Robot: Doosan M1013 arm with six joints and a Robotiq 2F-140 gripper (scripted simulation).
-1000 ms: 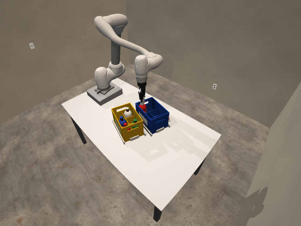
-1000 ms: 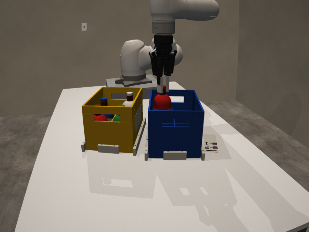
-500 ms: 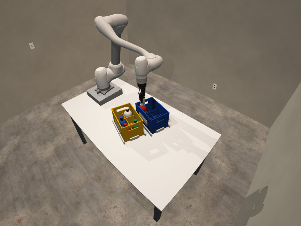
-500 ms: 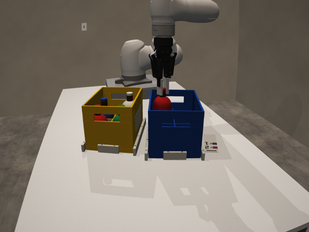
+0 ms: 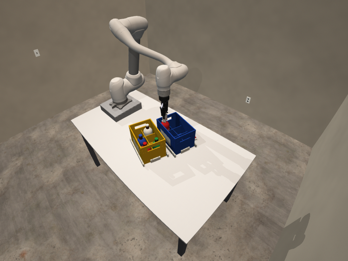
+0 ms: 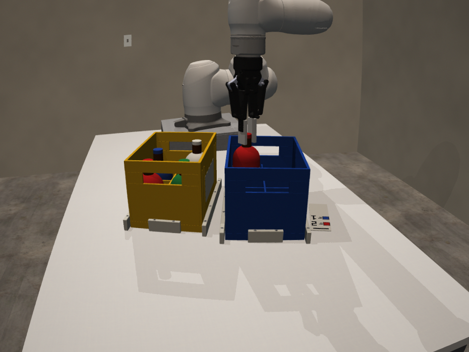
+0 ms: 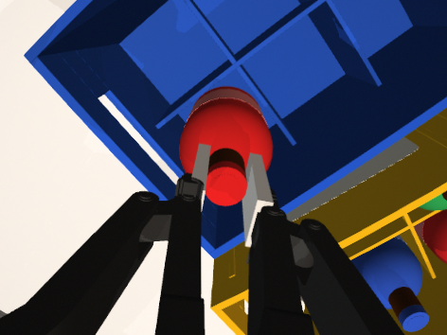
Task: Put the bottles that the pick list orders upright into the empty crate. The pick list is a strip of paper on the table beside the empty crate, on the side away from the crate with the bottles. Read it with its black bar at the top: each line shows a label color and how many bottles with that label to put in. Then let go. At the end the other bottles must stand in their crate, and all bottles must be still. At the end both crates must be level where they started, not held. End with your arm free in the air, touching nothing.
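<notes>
Now: the blue crate 100 mm ahead of my hand and 120 mm below it. Also, from my hand: white-label bottle 90 mm behind, 110 mm to the right, 110 mm below; yellow crate 40 mm behind, 190 mm to the right, 120 mm below; green bottle 60 mm ahead, 190 mm to the right, 110 mm below.
</notes>
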